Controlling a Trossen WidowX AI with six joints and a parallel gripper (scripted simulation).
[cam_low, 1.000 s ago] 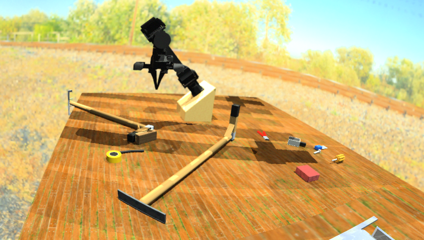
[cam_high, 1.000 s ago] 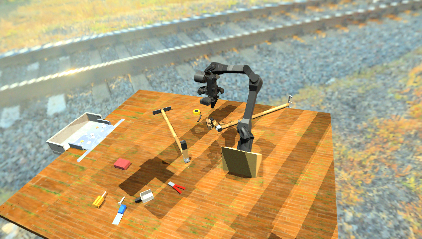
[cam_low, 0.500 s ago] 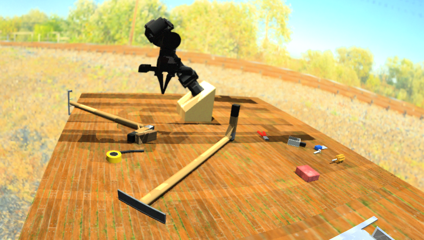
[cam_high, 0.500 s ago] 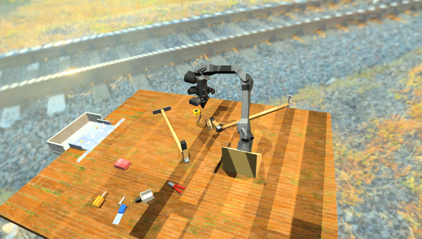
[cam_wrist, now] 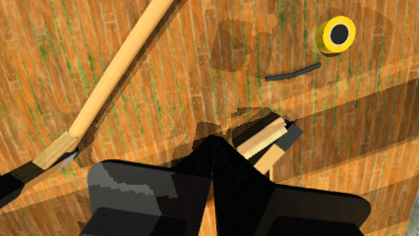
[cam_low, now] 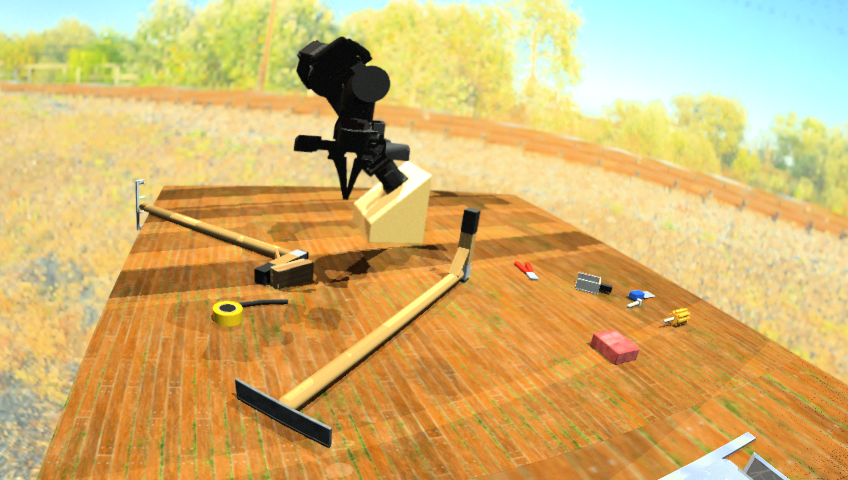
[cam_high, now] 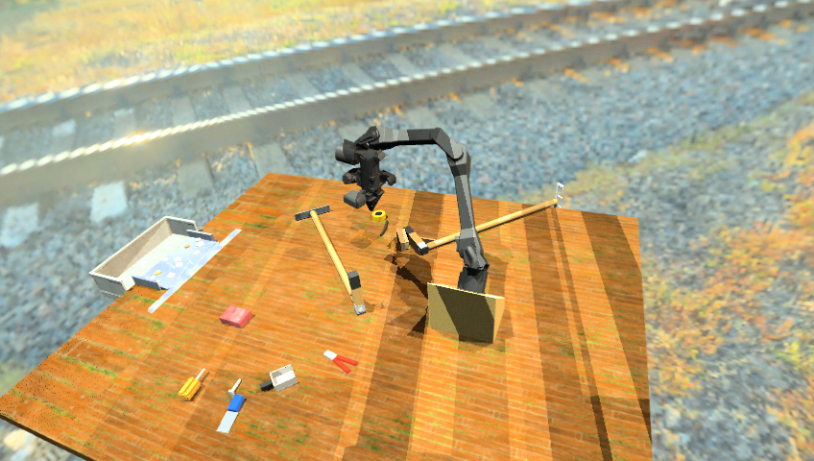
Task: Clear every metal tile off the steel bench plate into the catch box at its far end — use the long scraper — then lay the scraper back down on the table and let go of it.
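The long scraper is 13 cm ahead of my gripper tip, 7 cm to the left of it and 11 cm below it. From my gripper tip the other things lie so: long pole tool (29 cm behind, 31 cm to the right, 16 cm below); then wooden block (6 cm behind, 8 cm to the right, 16 cm below); then yellow tape roll (9 cm ahead, 20 cm to the right, 16 cm below).
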